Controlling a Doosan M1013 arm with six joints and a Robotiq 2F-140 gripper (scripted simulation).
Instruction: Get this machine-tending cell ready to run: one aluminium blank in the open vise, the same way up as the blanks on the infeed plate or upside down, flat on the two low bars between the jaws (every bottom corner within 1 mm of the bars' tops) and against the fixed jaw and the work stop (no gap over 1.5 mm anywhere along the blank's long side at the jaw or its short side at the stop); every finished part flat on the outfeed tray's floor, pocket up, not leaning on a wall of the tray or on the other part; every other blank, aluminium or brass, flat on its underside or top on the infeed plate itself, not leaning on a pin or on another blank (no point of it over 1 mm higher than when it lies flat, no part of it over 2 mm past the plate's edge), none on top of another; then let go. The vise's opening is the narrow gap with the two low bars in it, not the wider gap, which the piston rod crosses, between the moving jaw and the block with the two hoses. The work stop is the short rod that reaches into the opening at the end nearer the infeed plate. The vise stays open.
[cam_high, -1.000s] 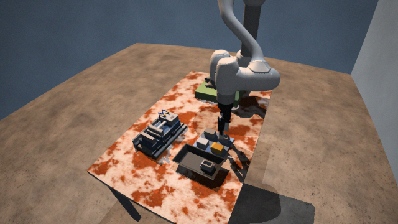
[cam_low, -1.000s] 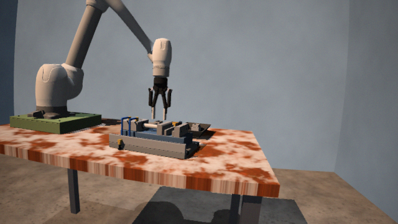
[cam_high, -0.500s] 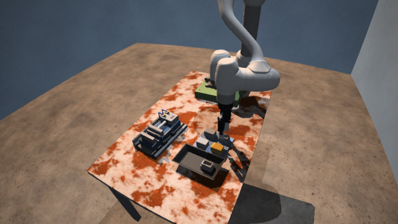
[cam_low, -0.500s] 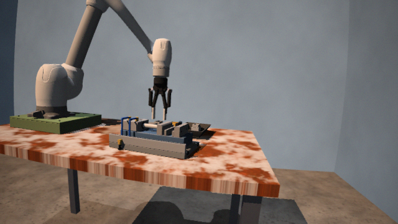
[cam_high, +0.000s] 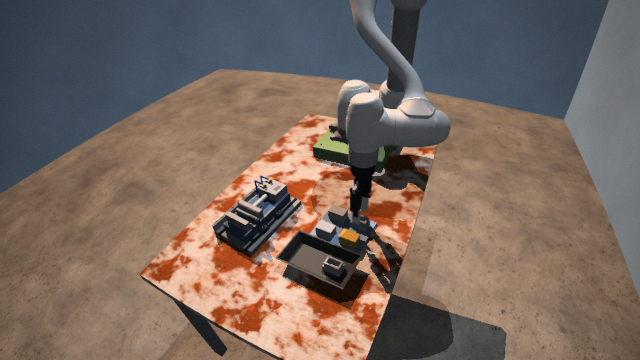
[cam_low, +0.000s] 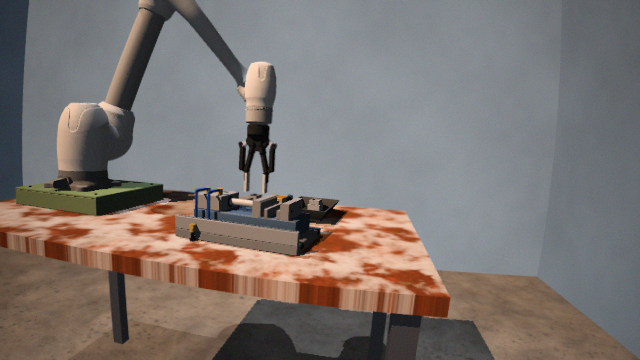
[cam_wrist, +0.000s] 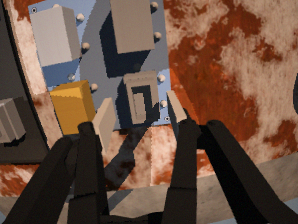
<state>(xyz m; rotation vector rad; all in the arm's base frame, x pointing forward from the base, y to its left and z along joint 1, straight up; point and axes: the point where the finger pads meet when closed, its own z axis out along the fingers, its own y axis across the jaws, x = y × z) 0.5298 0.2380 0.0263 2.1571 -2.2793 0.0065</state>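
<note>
Now: hand 4 cm short of the infeed plate, 5 cm to the left of it and 8 cm above it. The rest, counted from my hand: brass blank 9 cm ahead, 6 cm below; aluminium blank 8 cm ahead, 9 cm to the right, 6 cm below; piston rod 10 cm ahead, 35 cm to the right.
</note>
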